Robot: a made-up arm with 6 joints.
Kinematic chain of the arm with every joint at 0, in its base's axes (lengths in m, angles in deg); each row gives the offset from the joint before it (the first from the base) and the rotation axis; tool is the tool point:
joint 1: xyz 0 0 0.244 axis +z
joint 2: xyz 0 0 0 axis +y
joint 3: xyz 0 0 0.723 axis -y
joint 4: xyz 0 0 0 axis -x
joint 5: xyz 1.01 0 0 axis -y
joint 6: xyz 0 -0.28 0 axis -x
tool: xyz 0 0 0
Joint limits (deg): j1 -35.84..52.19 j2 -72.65..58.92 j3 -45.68..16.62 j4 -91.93..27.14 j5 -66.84..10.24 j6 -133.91..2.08
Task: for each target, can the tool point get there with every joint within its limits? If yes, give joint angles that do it. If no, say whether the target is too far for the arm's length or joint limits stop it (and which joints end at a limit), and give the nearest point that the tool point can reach.
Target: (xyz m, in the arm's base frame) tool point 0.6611 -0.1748 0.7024
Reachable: yes | joints 9.36 -31.08 -40.40 0.58 -4.44 -89.72
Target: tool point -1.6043 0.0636 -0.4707
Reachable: no: joint limits stop it (at a limit: joint 1, joint 2, joint 3) | nearest point 0.0242 -0.1835 -0.2983 | short by 1.656 m
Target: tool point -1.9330 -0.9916 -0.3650
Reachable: no: too far | nearest point 0.0368 -0.3129 -0.3207 | short by 2.084 m
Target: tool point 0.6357 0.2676 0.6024
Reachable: yes | joints 38.75 -26.89 -31.47 -47.49 -21.46 -95.15
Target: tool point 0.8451 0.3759 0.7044
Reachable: yes | joints 41.60 -7.58 -22.43 0.54 -18.50 -39.11
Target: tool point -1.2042 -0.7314 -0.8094
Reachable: no: joint limits stop it (at a limit: joint 1, joint 2, joint 3) | nearest point 0.0425 -0.3278 -0.3241 | short by 1.397 m
